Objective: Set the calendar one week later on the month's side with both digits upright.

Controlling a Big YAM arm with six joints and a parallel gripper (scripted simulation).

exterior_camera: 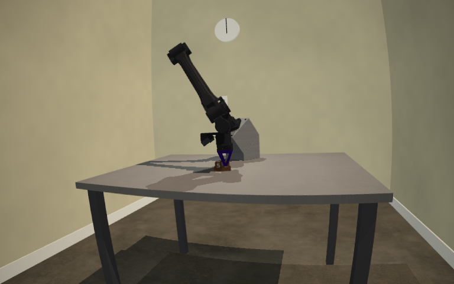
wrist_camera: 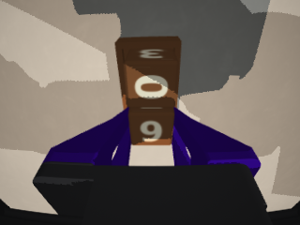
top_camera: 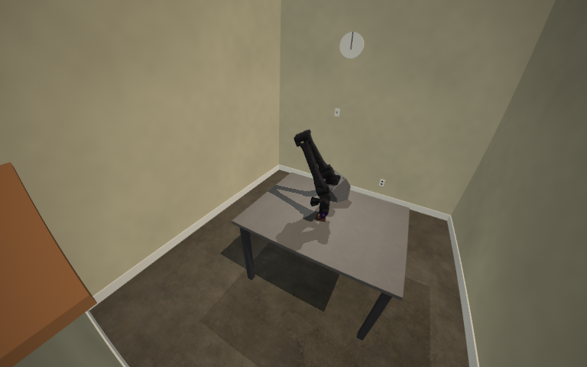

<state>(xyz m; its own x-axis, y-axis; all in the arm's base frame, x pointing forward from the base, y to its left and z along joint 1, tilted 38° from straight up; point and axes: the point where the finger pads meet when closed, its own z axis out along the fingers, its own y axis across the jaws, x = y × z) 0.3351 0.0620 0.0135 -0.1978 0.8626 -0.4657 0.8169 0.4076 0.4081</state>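
My hand is 2 cm to the left of the brown tray and 2 cm above it.
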